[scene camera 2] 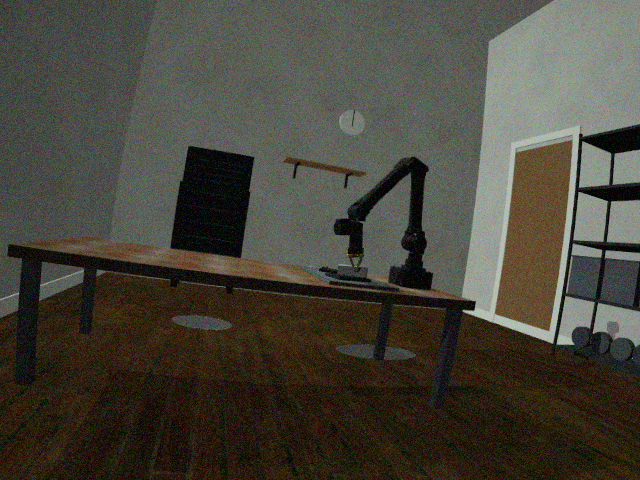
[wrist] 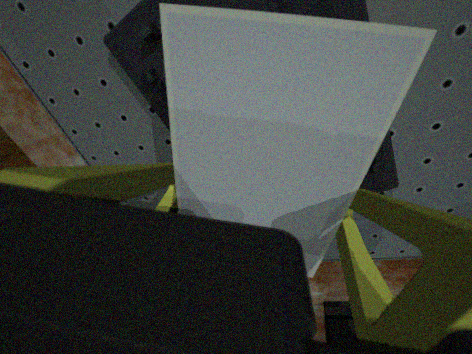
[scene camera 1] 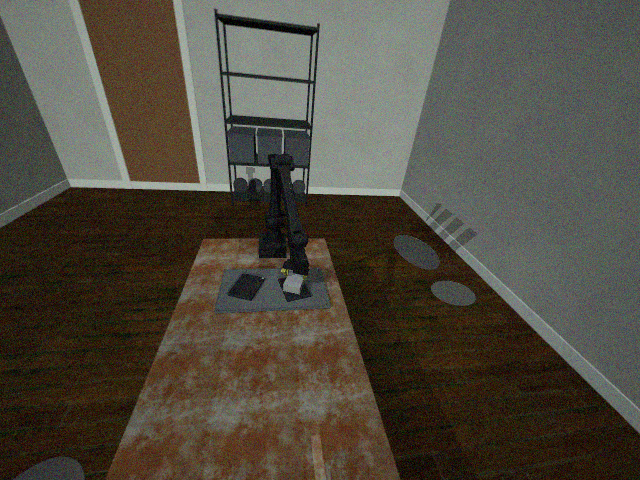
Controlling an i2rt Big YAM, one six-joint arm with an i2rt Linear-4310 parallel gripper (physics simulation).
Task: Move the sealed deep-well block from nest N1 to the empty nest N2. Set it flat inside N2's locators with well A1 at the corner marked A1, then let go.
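Places are measured from the arm's base along level axes (x back, y down, z right), in centimetres.
Where they show: gripper, fingertip midpoint: (scene camera 2: pixel 355 270) (wrist: pixel 259 182) (scene camera 1: pixel 295 279); arm's base, origin of the base link: (scene camera 2: pixel 413 269) (scene camera 1: pixel 273 238).
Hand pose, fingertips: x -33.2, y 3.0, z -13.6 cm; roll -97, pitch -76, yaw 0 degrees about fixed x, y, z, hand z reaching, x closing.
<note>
Things, the pixels of their top centre, and the offset from my fingertips. Level surfaces: height alone.
- sealed deep-well block, middle of its top: (wrist: pixel 260 192) (scene camera 2: pixel 353 265) (scene camera 1: pixel 295 276) dy -2.3, dx -1.1, dz +0.3 cm
- second dark nest, middle of its top: (scene camera 1: pixel 246 283) dy +1.8, dx -2.6, dz +24.0 cm
- grey perforated plate, middle of its top: (wrist: pixel 442 106) (scene camera 2: pixel 344 276) (scene camera 1: pixel 274 286) dy +3.9, dx -1.7, dz +10.5 cm
- rust-patterned table, its level: dy +5.3 cm
The sealed deep-well block (scene camera 1: pixel 293 283) (scene camera 2: pixel 345 270) (wrist: pixel 290 90) is pale grey-white. My gripper (scene camera 1: pixel 294 274) (scene camera 2: pixel 355 264) (wrist: pixel 259 182) is shut on it, a yellow finger on each side. The block is low over a dark nest (scene camera 1: pixel 301 296) (wrist: pixel 132 45), the right one in scene camera 1. In the wrist view it is turned relative to that nest and hides much of it. A second dark nest (scene camera 1: pixel 246 286) at the left in scene camera 1 holds no block. The N1, N2 and A1 marks are not readable, and contact with the nest cannot be told.
Both nests are on a grey perforated plate (scene camera 1: pixel 268 304) (wrist: pixel 65 110) on the rust-patterned table (scene camera 1: pixel 258 382) (scene camera 2: pixel 206 261). The arm's base (scene camera 1: pixel 272 246) (scene camera 2: pixel 410 277) stands close behind the plate. A black shelf rack (scene camera 1: pixel 268 122) stands by the wall beyond the table.
</note>
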